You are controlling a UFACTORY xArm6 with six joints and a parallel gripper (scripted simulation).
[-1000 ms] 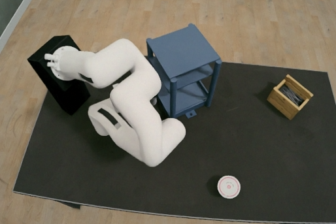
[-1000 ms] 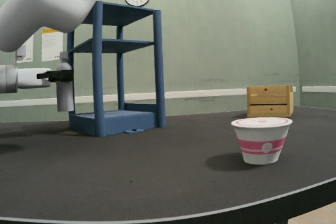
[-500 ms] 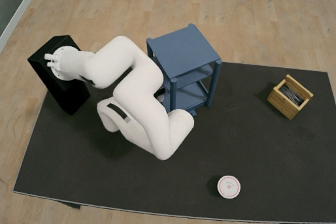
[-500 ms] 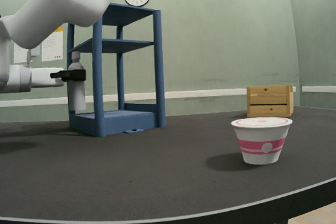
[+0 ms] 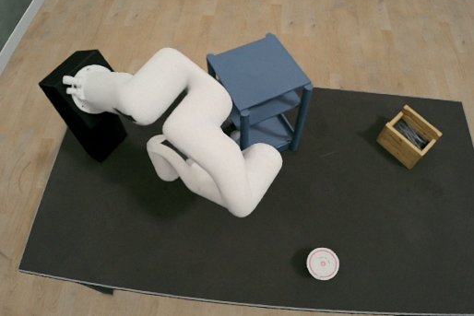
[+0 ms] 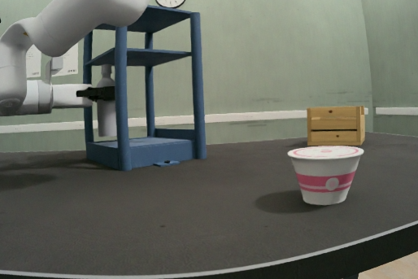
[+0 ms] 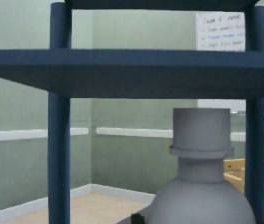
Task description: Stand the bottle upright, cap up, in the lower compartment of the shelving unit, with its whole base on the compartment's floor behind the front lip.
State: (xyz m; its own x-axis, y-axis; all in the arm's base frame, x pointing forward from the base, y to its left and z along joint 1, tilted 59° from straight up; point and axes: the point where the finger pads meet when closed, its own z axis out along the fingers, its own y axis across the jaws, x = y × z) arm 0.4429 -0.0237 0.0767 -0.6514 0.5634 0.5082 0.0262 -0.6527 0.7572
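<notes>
Right now the shelving unit is 8 cm ahead of my hand and 2 cm above it. From my hand the other things lie so: pink cup 52 cm to the right, 13 cm below, 6 cm ahead; then bottle 1 cm above; then wooden crate 58 cm ahead, 27 cm to the right, 12 cm below.
</notes>
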